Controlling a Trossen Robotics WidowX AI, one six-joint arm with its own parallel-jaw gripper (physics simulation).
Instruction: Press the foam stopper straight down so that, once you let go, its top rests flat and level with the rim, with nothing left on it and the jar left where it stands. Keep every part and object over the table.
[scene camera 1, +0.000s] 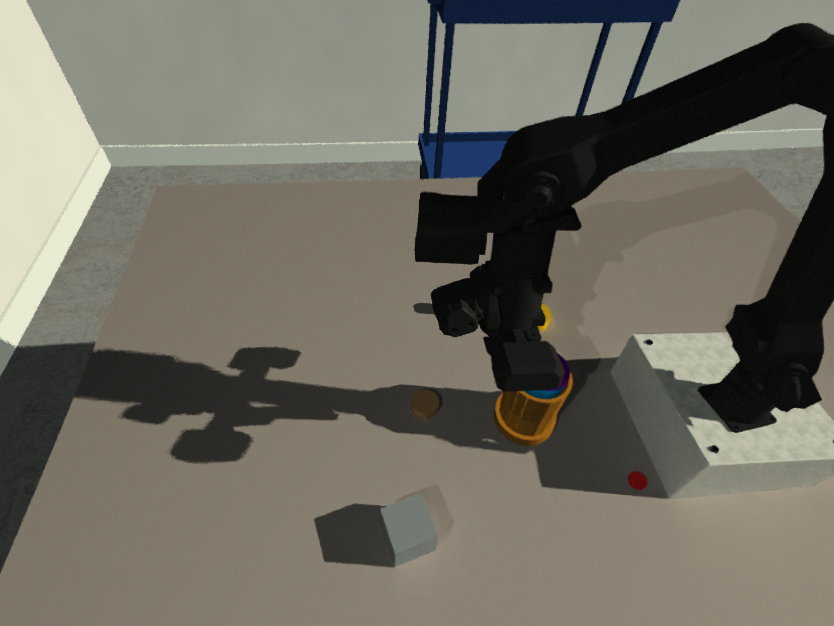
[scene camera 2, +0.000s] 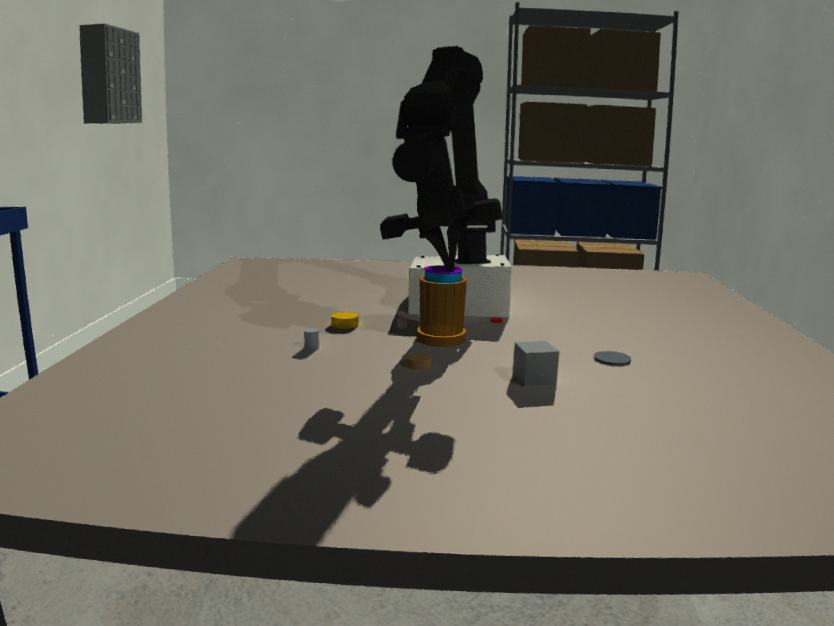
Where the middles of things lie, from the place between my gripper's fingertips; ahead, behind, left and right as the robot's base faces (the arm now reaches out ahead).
Labels:
I see my gripper 6 cm past the orange ribbed jar (scene camera 2: 442, 294) and 7 cm above it. Also, from my hand: grey cube (scene camera 1: 408, 528) (14 cm ahead, 10 cm to the left, 11 cm below).

